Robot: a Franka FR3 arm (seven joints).
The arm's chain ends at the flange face. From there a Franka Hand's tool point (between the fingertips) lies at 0.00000 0.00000 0.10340 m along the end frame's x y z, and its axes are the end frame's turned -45 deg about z.
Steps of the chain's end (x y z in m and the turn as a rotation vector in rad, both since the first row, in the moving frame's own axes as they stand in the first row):
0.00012, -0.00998, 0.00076, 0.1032, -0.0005, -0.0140
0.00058, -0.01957, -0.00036, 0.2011, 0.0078, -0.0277
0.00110, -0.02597, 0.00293, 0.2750, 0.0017, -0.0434
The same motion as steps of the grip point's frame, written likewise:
0.01458, -0.01459, 0.00021, 0.0733, 0.0726, -0.0140
0.02922, -0.02767, -0.00245, 0.1367, 0.1477, -0.0277
0.03868, -0.03775, -0.00095, 0.1933, 0.1957, -0.0434

